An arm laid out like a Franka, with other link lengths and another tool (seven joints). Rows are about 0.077 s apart.
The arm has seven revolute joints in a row. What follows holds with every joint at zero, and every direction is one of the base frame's. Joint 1 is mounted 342.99 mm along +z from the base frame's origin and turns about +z. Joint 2 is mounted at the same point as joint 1 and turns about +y. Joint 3 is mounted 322.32 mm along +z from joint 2 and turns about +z. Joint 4 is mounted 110.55 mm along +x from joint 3 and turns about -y. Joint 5 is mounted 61.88 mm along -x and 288 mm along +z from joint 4 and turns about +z. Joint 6 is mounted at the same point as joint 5 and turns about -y. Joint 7 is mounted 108.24 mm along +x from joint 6 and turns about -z. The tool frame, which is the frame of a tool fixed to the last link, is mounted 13 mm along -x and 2 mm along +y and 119.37 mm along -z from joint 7; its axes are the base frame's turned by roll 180, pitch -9.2 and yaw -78.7 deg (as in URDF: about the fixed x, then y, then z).
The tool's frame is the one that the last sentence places.
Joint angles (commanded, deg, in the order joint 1, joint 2, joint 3, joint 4, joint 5, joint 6, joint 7), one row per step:
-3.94 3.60 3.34 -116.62 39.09 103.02 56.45
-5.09 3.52 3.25 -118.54 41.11 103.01 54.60
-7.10 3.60 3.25 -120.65 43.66 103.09 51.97
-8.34 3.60 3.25 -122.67 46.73 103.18 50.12
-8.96 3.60 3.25 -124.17 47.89 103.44 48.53
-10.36 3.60 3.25 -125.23 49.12 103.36 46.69
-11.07 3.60 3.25 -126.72 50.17 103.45 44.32
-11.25 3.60 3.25 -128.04 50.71 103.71 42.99
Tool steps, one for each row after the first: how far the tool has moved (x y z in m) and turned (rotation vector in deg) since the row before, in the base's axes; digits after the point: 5 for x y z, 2 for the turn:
-0.00524 -0.00815 -0.00908 2.09 0.64 -0.88
-0.00507 -0.01402 -0.01070 2.66 0.27 -1.54
-0.00518 -0.00693 -0.00869 2.90 0.45 -1.78
-0.00482 -0.00396 -0.00745 1.16 0.08 -0.41
-0.00342 -0.00974 -0.00479 1.37 -0.38 -0.92
-0.00572 -0.00424 -0.00731 1.24 -0.49 0.07
-0.00522 -0.00071 -0.00679 0.60 0.08 0.14

